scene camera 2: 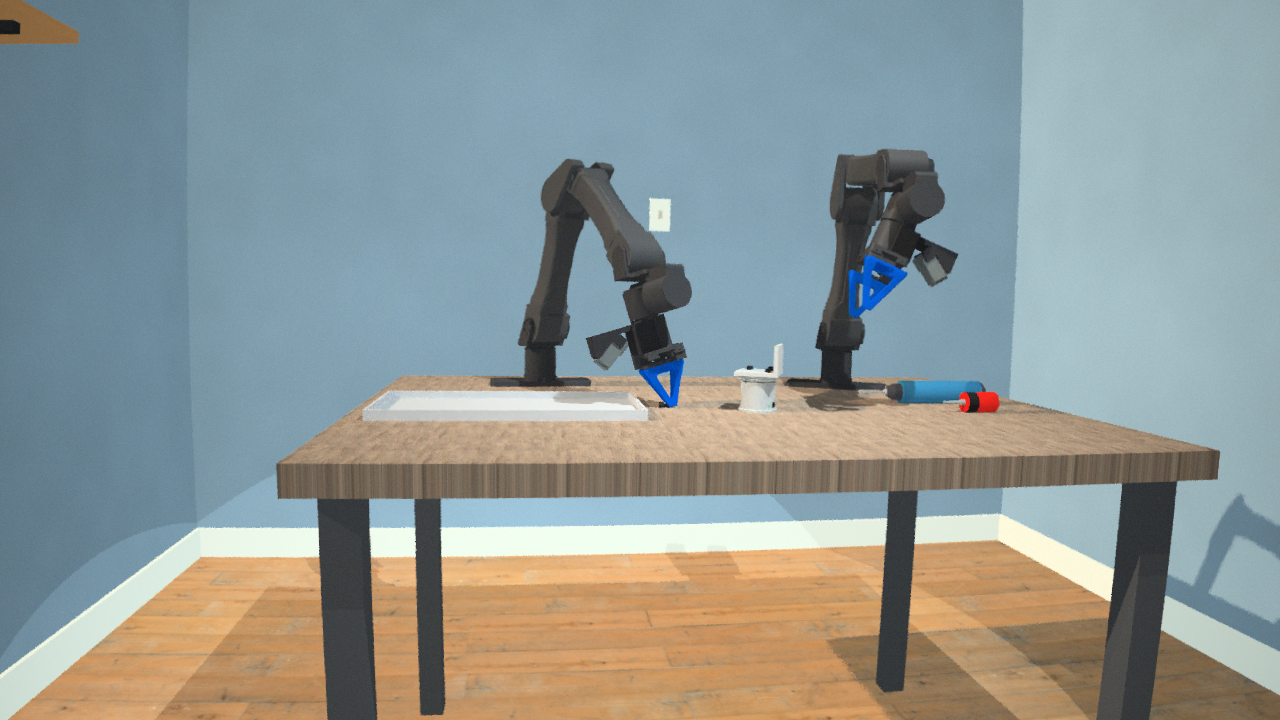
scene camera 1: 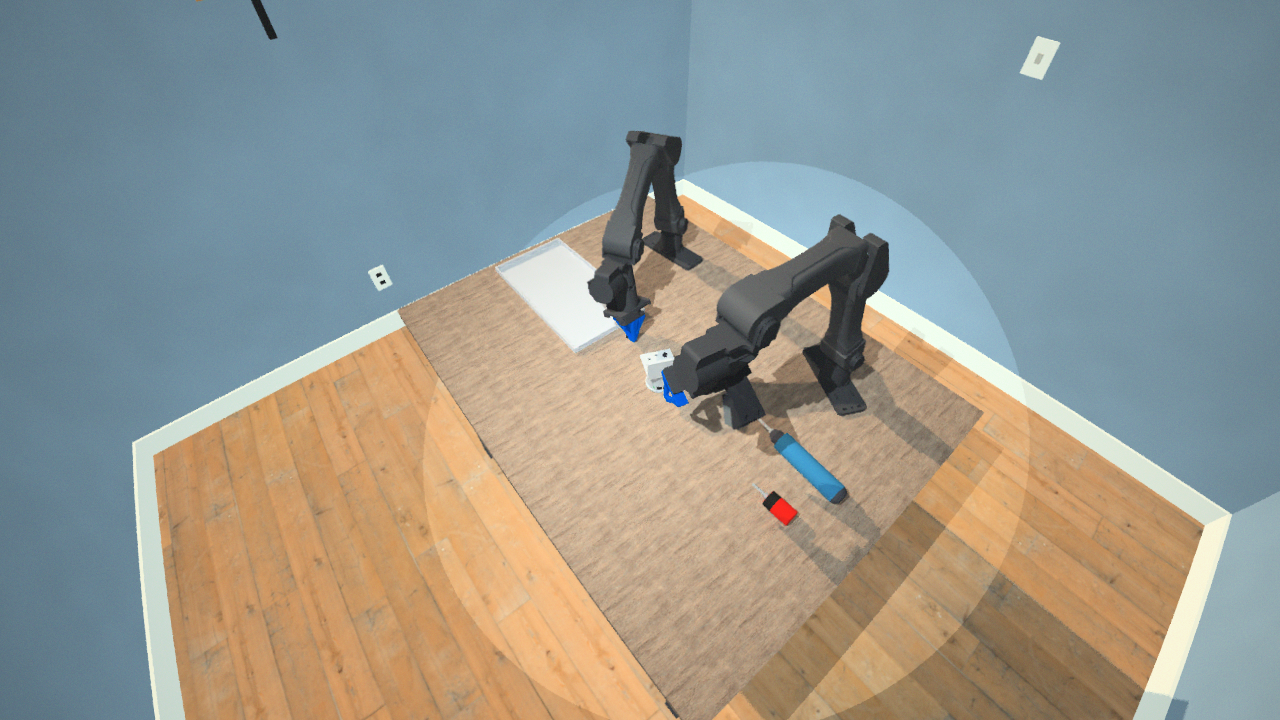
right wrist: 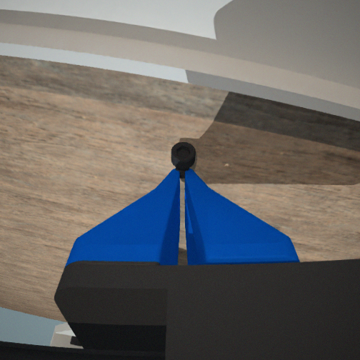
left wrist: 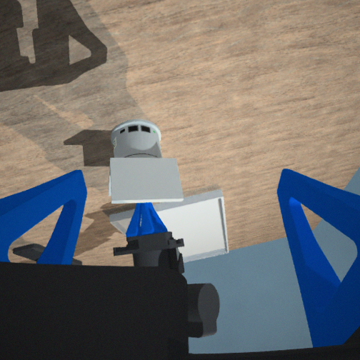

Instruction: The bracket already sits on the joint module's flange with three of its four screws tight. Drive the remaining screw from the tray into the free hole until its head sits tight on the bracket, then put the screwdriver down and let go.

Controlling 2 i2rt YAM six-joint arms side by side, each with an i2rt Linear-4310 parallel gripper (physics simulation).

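Places are measured from the left arm's base along level axes (x ahead, y left, z up), in millimetres.
Pixels of known places: left gripper, fingertip midpoint: (scene camera 2: 859, 312); right gripper, fingertip midpoint: (scene camera 2: 672, 406) (scene camera 1: 633, 340); left arm's base, link origin: (scene camera 2: 835, 387) (scene camera 1: 832, 379); right arm's base, link origin: (scene camera 2: 540, 384) (scene camera 1: 671, 251).
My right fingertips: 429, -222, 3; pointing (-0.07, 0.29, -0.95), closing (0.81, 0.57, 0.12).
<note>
For each thing: its middle in the pictures, then the offset to it from my right fingertips, as dx, dy, dz.
- white bracket, body centre: (scene camera 2: 759, 361) (scene camera 1: 659, 358) -32, +137, +79
- round joint module, body centre: (scene camera 2: 758, 391) (scene camera 1: 659, 373) -32, +137, +29
- blue-handled driver, body centre: (scene camera 2: 921, 392) (scene camera 1: 796, 455) -254, +397, +17
- white tray, body centre: (scene camera 2: 508, 404) (scene camera 1: 565, 288) +143, -231, +5
The white bracket (scene camera 1: 657, 357) (scene camera 2: 778, 360) (left wrist: 146, 181) sits on the round joint module (scene camera 2: 757, 394) (left wrist: 136, 143); black screw heads show on it in scene camera 2. The loose black screw (right wrist: 183, 155) is on the table beside the tray, its head just beyond the fingertips of my right gripper (scene camera 1: 633, 338) (scene camera 2: 673, 404) (right wrist: 182, 179). That gripper is shut low at the table; the shank is mostly hidden by the tips. My left gripper (scene camera 2: 856, 313) is wide open and empty, high above the table. A blue-handled driver (scene camera 1: 808, 467) (scene camera 2: 939, 391) and a smaller red-and-black one (scene camera 1: 781, 508) (scene camera 2: 980, 402) lie on the table.
The white tray (scene camera 2: 501, 414) (left wrist: 225, 227) (right wrist: 100, 31) lies beside my right gripper, away from the module. The module stands between the tray and the two drivers. The wooden table's front edge (scene camera 2: 742, 477) shows in scene camera 2.
</note>
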